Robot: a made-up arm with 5 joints. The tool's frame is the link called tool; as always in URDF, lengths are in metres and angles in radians.
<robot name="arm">
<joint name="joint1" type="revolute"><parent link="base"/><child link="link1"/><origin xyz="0.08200 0.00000 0.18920" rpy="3.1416 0.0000 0.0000"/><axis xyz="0 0 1"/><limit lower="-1.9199" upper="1.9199" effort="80" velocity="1.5"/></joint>
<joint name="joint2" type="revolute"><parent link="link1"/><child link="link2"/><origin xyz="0.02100 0.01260 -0.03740" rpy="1.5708 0.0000 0.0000"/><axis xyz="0 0 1"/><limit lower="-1.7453" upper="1.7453" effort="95" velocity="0.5"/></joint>
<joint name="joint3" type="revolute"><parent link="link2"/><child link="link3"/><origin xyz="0.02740 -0.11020 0.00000"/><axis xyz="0 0 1"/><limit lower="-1.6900" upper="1.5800" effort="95" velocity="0.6"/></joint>
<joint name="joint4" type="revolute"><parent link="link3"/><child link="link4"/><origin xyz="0.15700 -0.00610 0.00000"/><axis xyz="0 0 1"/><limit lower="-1.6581" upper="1.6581" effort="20" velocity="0.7"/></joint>
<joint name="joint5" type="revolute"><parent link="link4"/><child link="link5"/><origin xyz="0.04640 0.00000 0.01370" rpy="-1.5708 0.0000 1.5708"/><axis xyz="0 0 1"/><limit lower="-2.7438" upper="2.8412" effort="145" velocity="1.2"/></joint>
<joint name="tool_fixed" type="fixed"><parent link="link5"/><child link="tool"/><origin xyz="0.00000 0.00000 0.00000" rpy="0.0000 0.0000 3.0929"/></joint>
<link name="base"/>
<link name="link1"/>
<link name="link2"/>
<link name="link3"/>
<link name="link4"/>
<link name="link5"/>
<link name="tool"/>
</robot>
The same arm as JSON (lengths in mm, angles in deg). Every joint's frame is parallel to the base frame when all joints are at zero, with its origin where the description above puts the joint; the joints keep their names.
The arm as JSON. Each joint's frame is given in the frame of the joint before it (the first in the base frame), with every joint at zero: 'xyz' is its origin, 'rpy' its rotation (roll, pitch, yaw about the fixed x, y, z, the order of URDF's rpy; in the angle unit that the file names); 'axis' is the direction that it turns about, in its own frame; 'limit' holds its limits. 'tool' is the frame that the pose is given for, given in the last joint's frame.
{"units": {"length": "mm", "angle": "deg"}, "joints": [{"name": "joint1", "type": "revolute", "origin": {"xyz": [82.0, 0.0, 189.2], "rpy": [0.0, 0.0, 0.0]}, "axis": "-z", "limit": {"lower": -110.0, "upper": 110.0}}, {"name": "joint2", "type": "revolute", "origin": {"xyz": [21.0, -12.6, 37.4], "rpy": [0.0, 0.0, 0.0]}, "axis": "+y", "limit": {"lower": -100.0, "upper": 100.0}}, {"name": "joint3", "type": "revolute", "origin": {"xyz": [27.4, 0.0, 110.2], "rpy": [0.0, 0.0, 0.0]}, "axis": "+y", "limit": {"lower": -96.83, "upper": 90.53}}, {"name": "joint4", "type": "revolute", "origin": {"xyz": [157.0, 0.0, 6.1], "rpy": [0.0, 0.0, 0.0]}, "axis": "+y", "limit": {"lower": -95.0, "upper": 95.0}}, {"name": "joint5", "type": "revolute", "origin": {"xyz": [46.4, 13.7, 0.0], "rpy": [0.0, 0.0, 0.0]}, "axis": "-x", "limit": {"lower": -157.21, "upper": 162.79}}], "tool": {"origin": {"xyz": [0.0, 0.0, 0.0], "rpy": [90.0, -87.21, -90.0]}}}
